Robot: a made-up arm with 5 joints.
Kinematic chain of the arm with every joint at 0, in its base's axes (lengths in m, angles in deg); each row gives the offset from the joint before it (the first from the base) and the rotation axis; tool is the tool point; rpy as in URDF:
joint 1: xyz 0.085 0 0.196 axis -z
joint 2: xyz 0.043 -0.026 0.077 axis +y
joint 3: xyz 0.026 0 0.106 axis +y
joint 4: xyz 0.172 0 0.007 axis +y
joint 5: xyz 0.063 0.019 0 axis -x
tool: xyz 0 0 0 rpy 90 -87.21 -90
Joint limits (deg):
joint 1: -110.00..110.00
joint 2: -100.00..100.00
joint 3: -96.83..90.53
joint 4: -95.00..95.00
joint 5: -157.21..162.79
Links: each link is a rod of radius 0.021 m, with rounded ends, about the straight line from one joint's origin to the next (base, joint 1, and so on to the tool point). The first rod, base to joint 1, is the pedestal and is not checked.
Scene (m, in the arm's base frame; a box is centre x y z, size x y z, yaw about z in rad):
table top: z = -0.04
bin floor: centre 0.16 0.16 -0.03 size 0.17 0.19 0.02 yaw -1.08
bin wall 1: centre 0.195 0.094 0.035 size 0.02 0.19 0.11 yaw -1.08
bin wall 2: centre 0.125 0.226 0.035 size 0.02 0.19 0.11 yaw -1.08
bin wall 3: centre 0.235 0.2 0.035 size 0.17 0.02 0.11 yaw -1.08
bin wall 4: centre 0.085 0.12 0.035 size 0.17 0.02 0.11 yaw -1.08
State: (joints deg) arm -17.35 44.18 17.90 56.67 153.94
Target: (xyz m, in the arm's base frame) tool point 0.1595 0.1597 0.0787
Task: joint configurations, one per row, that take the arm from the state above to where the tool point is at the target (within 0.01 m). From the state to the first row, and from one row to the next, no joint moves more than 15 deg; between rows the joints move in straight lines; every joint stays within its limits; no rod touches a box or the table.
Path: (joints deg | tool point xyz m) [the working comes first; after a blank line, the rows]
Joints at the target: -67.27 63.72 9.41 45.39 153.94
Straight joint move there: touches bin wall 1.

1: -29.83 40.63 20.19 61.17 153.94 | 0.2519 0.0876 0.1363
2: -42.31 37.08 22.47 65.66 153.94 | 0.2262 0.1190 0.1457
3: -54.79 33.53 24.76 70.16 153.94 | 0.1947 0.1434 0.1550
4: -67.27 29.99 27.04 74.66 153.94 | 0.1595 0.1597 0.1643
5: -67.27 41.23 21.16 64.90 153.94 | 0.1611 0.1635 0.1363
6: -67.27 52.47 15.29 55.15 153.94 | 0.1611 0.1635 0.1075
7: -67.27 63.72 9.41 45.39 153.94 | 0.1595 0.1597 0.0787

